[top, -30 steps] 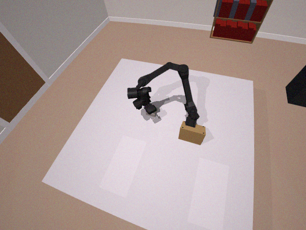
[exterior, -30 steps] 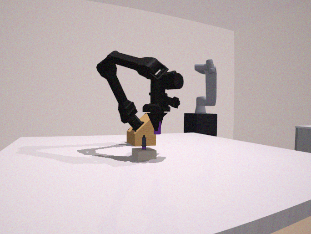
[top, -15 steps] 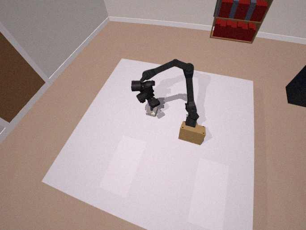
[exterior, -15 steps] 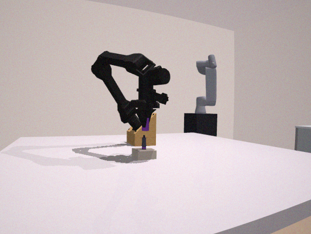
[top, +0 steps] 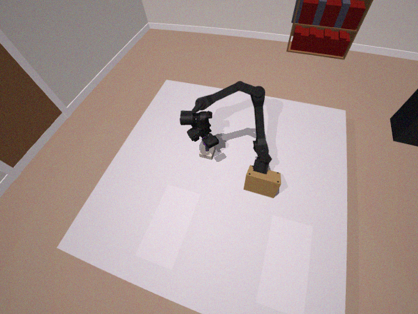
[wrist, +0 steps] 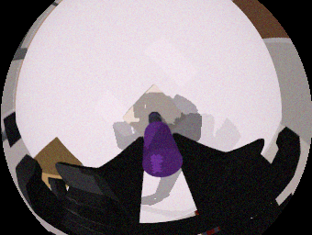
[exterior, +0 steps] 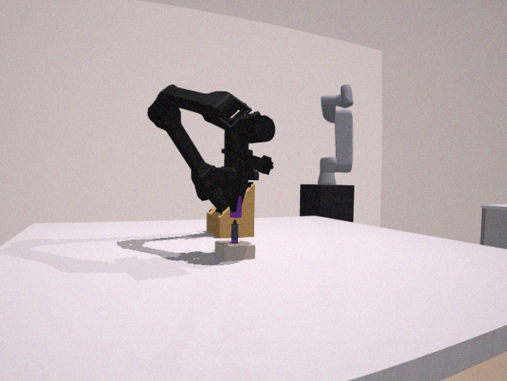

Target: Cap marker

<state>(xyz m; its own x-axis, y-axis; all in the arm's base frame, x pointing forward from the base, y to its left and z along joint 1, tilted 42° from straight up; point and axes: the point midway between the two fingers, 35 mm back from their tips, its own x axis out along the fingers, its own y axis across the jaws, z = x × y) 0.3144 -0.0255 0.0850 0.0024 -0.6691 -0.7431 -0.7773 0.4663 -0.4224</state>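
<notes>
Right now my gripper tip is 9 cm above the grey holder block. From my gripper tip the other things lie so: purple cap (1 cm above).
</notes>
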